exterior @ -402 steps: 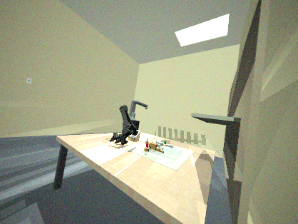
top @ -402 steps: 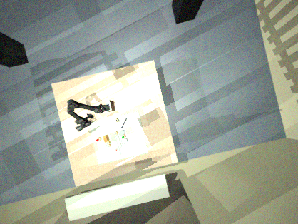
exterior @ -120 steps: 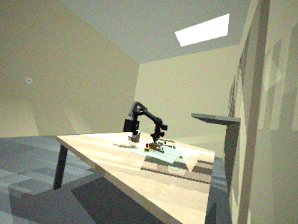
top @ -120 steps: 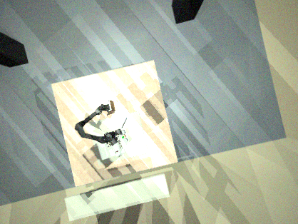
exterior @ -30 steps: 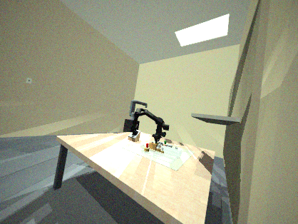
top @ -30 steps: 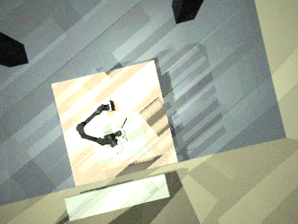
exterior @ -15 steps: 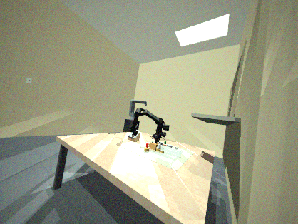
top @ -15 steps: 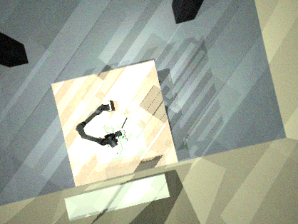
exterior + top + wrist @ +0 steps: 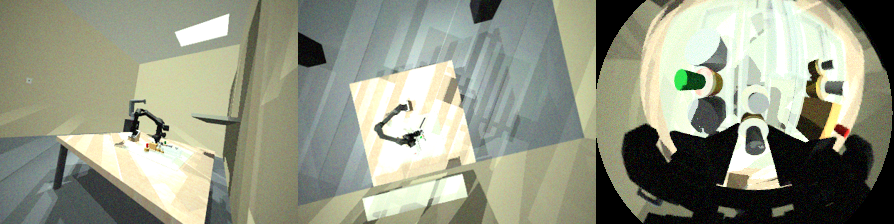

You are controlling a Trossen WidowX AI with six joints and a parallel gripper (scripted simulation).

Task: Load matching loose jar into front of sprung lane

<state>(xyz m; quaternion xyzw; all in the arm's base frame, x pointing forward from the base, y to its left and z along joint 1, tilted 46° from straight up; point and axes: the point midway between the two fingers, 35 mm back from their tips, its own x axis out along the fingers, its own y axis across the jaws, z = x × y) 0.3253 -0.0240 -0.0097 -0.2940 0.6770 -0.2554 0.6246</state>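
The brown box lies 2 cm ahead of my gripper tip, 12 cm to the right of it and 1 cm below it. Also, from my gripper tip: shelf: 51 cm ahead, 32 cm above.
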